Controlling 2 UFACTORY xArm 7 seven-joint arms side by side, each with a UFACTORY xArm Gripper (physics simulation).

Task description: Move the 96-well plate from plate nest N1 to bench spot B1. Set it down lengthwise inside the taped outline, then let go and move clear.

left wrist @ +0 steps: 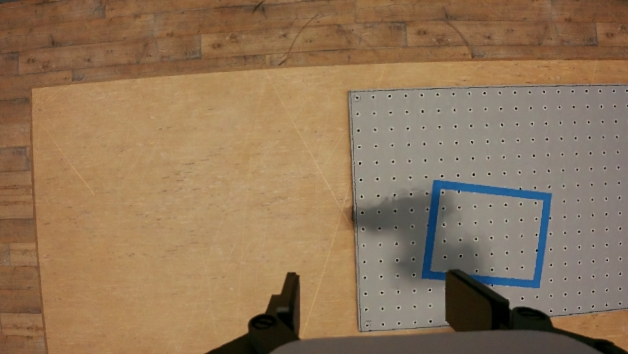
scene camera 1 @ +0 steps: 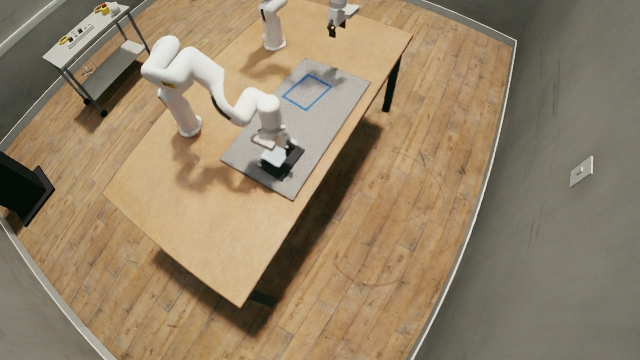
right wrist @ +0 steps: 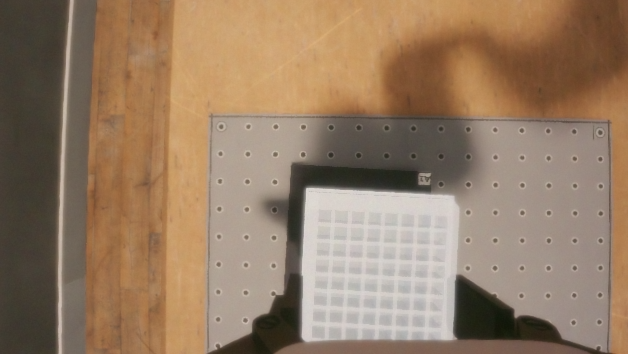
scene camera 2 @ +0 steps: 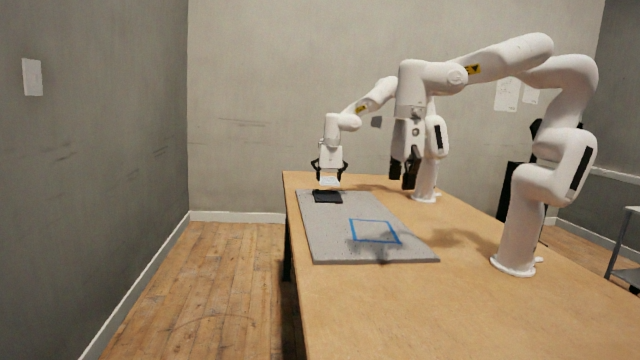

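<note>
The white 96-well plate is held level above the black plate nest, offset from it in the right wrist view, with a gap below it in scene camera 2. My right gripper is shut on the plate, one finger on each side. The plate's near end is hidden in the right wrist view. The blue taped outline has no plate in it. My left gripper is open and empty, high above the table.
The grey perforated board bears the nest and the outline. It lies on the wooden table. A cart stands beyond the table.
</note>
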